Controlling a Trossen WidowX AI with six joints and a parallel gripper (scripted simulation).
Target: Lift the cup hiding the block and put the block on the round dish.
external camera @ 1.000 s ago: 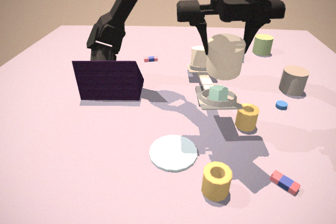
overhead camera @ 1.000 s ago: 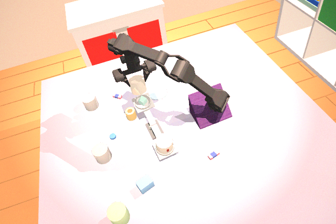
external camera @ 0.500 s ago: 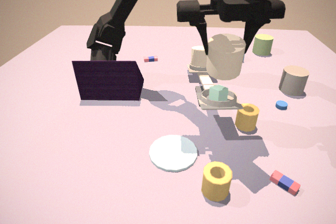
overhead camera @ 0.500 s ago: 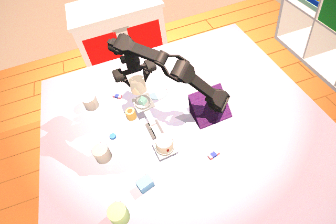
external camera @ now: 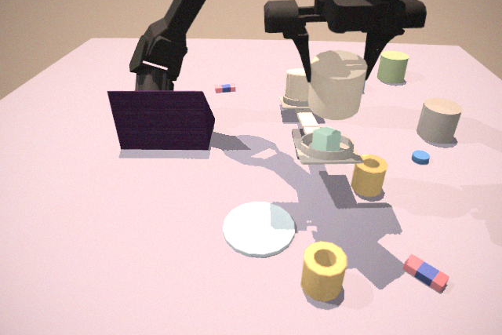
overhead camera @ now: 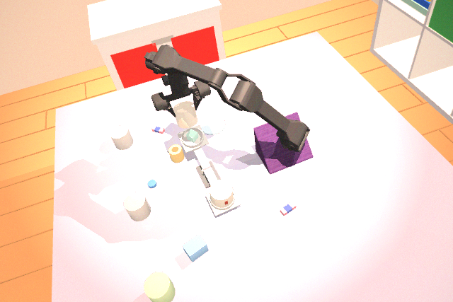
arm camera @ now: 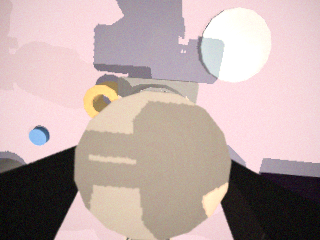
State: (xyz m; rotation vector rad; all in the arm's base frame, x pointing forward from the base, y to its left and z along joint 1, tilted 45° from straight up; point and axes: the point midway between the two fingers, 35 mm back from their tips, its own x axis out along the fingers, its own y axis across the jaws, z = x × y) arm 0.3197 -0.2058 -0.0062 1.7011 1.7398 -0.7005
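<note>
My gripper tip is 1 cm to the right of the green block and 10 cm above it. Also, from my gripper tip: round dish 10 cm behind, 9 cm to the right, 19 cm below; cream cup 2 cm to the right, 1 cm below; balance 1 cm behind, 14 cm to the left, 15 cm below.
</note>
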